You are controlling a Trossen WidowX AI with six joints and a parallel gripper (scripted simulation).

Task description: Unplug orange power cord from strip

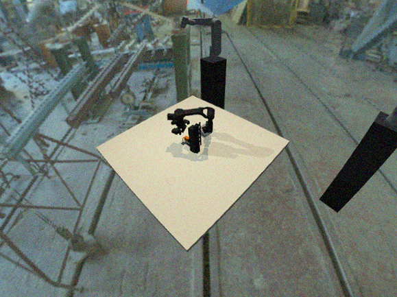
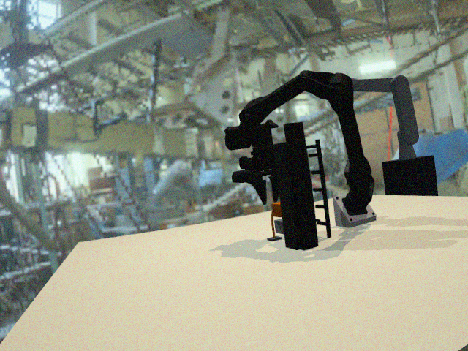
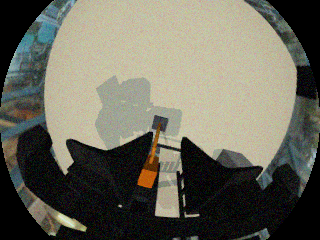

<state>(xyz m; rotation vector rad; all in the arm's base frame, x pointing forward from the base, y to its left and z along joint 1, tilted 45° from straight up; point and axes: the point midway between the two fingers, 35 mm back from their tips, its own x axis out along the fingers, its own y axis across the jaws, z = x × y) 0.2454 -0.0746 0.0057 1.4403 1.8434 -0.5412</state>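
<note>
My gripper tip is 1 cm past the orange plug and 10 cm to the right of it. From my gripper tip the other things lie so: tall black block: 2 cm behind, 19 cm to the left, 5 cm above.
</note>
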